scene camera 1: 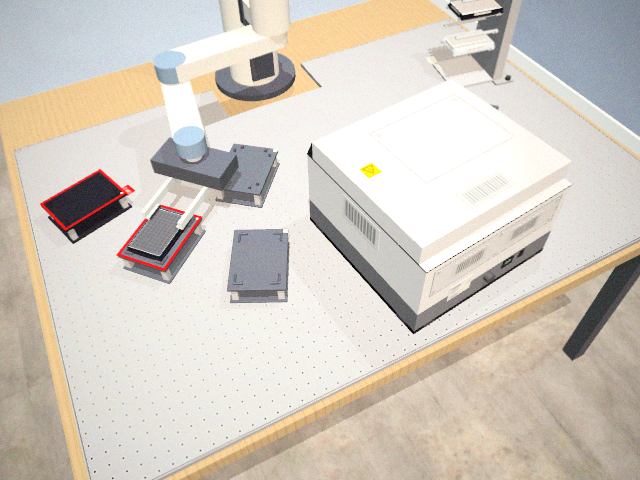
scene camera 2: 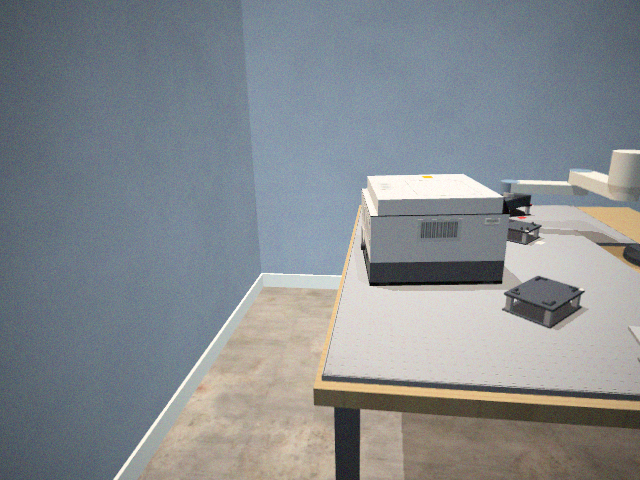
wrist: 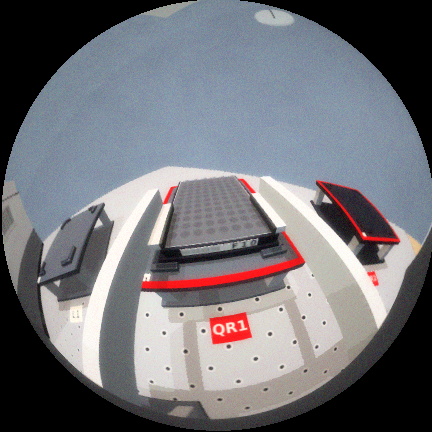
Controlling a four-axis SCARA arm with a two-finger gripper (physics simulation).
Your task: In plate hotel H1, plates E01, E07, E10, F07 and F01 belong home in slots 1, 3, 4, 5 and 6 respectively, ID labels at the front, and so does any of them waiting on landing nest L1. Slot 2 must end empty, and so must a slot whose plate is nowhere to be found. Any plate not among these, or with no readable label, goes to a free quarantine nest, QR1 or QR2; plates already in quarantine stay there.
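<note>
My gripper is shut, with no plate gripped; its finger pads flank the label end of a dark multi-well plate. Whether they touch it cannot be told. The plate's label reads F10 in the wrist view; it sits on quarantine nest QR1, inside the red rim. Quarantine nest QR2 is empty. Landing nest L1 is empty. Plate hotel H1 shows partly at the upper right in scene camera 1; a dark plate and a white plate stand there, labels unreadable.
A large white instrument stands right of the nests. A dark unlabelled nest stands under and behind the gripper head. Another dark nest stands near the instrument. The arm's base is at the back.
</note>
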